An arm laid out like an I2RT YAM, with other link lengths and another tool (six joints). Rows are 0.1 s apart.
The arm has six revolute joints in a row. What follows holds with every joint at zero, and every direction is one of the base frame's.
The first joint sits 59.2 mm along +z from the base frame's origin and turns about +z.
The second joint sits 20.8 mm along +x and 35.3 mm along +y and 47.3 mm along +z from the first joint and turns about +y.
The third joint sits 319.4 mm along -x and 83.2 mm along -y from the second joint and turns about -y.
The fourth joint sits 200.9 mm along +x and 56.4 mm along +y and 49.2 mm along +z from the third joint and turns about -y.
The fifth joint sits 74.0 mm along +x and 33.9 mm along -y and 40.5 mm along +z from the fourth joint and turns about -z.
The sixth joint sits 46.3 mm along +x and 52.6 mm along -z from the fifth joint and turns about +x.
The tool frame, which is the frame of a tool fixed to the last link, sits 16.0 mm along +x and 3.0 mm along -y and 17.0 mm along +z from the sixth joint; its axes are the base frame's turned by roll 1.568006, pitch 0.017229 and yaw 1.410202 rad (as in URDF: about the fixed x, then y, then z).
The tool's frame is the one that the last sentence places.
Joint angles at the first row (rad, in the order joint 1, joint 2, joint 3, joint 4, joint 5, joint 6):
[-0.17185 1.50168 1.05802 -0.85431 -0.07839 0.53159]
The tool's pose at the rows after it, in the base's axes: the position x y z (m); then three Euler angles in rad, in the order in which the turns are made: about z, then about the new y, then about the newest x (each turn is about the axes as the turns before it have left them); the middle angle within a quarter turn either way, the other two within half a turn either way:
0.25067, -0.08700, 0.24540, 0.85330, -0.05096, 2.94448
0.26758, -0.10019, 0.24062, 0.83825, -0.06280, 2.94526
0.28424, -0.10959, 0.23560, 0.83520, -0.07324, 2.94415
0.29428, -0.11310, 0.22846, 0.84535, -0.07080, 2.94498
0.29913, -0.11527, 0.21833, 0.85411, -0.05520, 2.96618
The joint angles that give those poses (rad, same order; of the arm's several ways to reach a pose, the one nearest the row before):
[-0.21800 1.58180 1.10305 -0.81770 -0.09098 0.51862]
[-0.25502 1.64777 1.14919 -0.79481 -0.10739 0.50030]
[-0.27447 1.70843 1.19419 -0.77496 -0.12036 0.48696]
[-0.27752 1.74812 1.20831 -0.75283 -0.12226 0.47360]
[-0.28018 1.78359 1.20833 -0.74483 -0.12073 0.45987]

